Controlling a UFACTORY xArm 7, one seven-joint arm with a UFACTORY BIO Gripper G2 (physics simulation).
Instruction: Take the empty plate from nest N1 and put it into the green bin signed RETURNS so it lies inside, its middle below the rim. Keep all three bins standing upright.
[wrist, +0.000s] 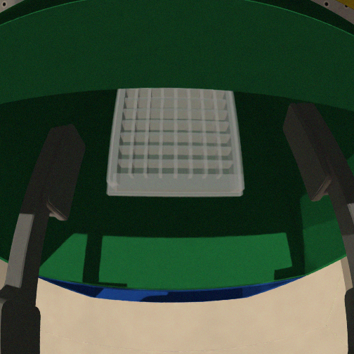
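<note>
The plate (175, 142), a pale translucent tray with a grid of wells, shows in the middle of the wrist view, inside the green bin (175, 45). Dark green bin interior surrounds it, and the frame does not show clearly whether it rests on the bin's floor. My gripper (184, 125) is open, its dark fingers standing left and right of the plate with a wide gap on each side, touching nothing that I can see. The fingers are over the bin's opening. The RETURNS sign and nest N1 do not show.
The green bin's near rim curves across the lower part of the view. A blue curved edge (170, 295) shows just beyond it, above a pale beige surface (190, 327). Grey metal pieces with small holes show at both top corners, with a bit of yellow at the top right.
</note>
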